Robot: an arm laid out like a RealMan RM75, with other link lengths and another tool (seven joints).
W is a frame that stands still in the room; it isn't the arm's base.
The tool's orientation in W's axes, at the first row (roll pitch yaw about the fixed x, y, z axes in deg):
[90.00 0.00 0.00]
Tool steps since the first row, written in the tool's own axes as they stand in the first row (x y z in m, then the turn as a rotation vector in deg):
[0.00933 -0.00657 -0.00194 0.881 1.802 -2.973]
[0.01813 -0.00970 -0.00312 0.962 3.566 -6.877]
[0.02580 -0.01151 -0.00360 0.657 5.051 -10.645]
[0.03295 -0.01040 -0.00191 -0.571 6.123 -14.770]
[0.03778 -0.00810 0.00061 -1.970 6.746 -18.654]
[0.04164 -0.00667 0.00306 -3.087 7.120 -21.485]
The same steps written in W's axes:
[0.00933 0.00194 -0.00657 0.881 2.973 1.802]
[0.01813 0.00312 -0.00970 0.962 6.877 3.566]
[0.02580 0.00360 -0.01151 0.657 10.645 5.051]
[0.03295 0.00191 -0.01040 -0.571 14.770 6.123]
[0.03778 -0.00061 -0.00810 -1.970 18.654 6.746]
[0.04164 -0.00306 -0.00667 -3.087 21.485 7.120]

